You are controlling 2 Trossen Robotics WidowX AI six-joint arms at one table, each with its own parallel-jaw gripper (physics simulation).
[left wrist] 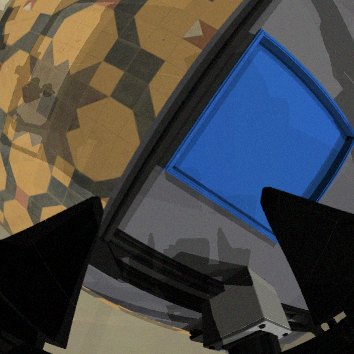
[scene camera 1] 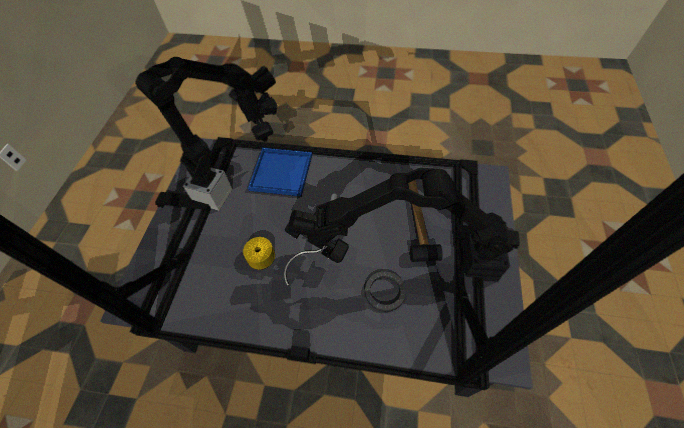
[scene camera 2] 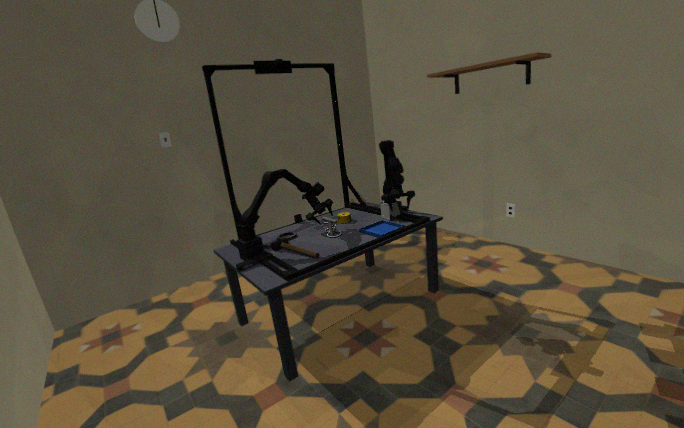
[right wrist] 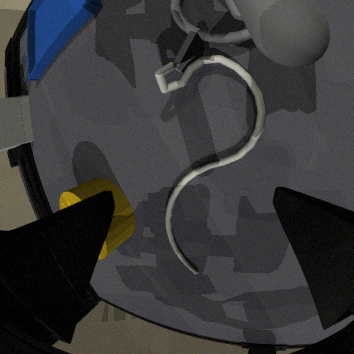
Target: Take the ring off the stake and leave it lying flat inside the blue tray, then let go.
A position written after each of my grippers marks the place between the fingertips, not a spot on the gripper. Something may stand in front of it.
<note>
My left gripper [scene camera 1: 261, 132] is open, holding nothing. The table carries a hammer [scene camera 1: 424, 252] and a yellow spool [scene camera 1: 258, 252]. Further things: my right gripper [right wrist: 195, 197], a white wire [right wrist: 160, 73] and a blue tray [scene camera 1: 277, 171].
The yellow spool also shows in the right wrist view [right wrist: 122, 222]. My left gripper also shows in the left wrist view [left wrist: 183, 200]. The blue tray also shows in the left wrist view [left wrist: 270, 122] and in the right wrist view [right wrist: 46, 34]. The left wrist view does not show the yellow spool: it is out of frame. The left wrist view misses the hammer: it is out of frame.
</note>
